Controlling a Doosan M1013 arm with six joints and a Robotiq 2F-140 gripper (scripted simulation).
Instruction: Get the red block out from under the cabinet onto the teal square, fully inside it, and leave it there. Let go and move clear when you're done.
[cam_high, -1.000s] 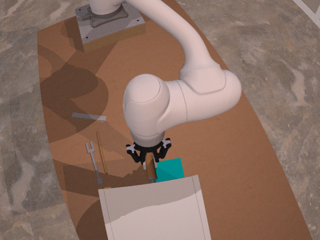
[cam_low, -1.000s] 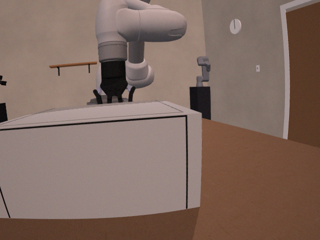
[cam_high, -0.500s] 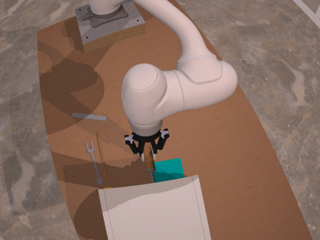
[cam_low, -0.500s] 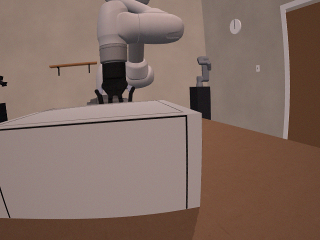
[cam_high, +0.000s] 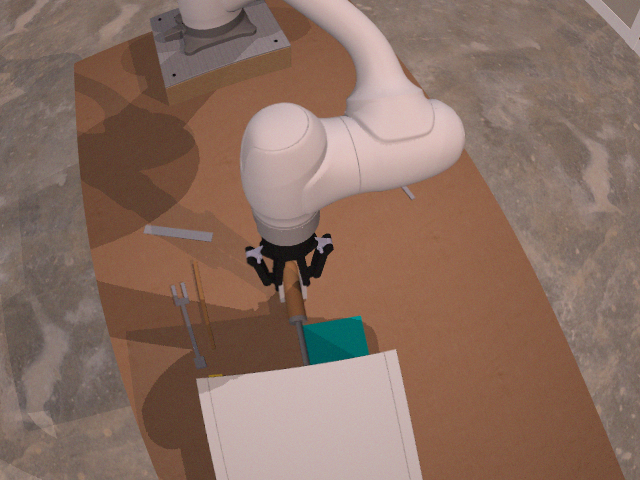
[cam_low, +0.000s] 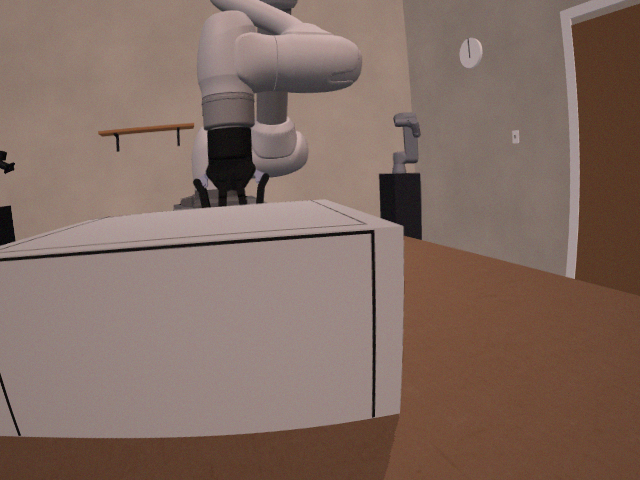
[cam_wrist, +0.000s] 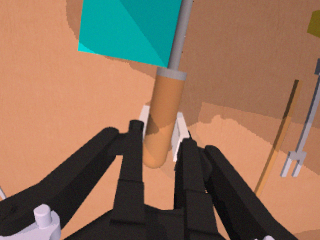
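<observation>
The long hook tool lies 120 mm ahead of my hand, 10 mm to the left of it and 20 mm below it. From my hand the other things lie so: grey fork-ended tool 200 mm to the right, 30 mm below; thin wooden stick 40 mm behind, 160 mm to the right, 30 mm below; teal square 120 mm ahead, 30 mm to the left, 40 mm below.
</observation>
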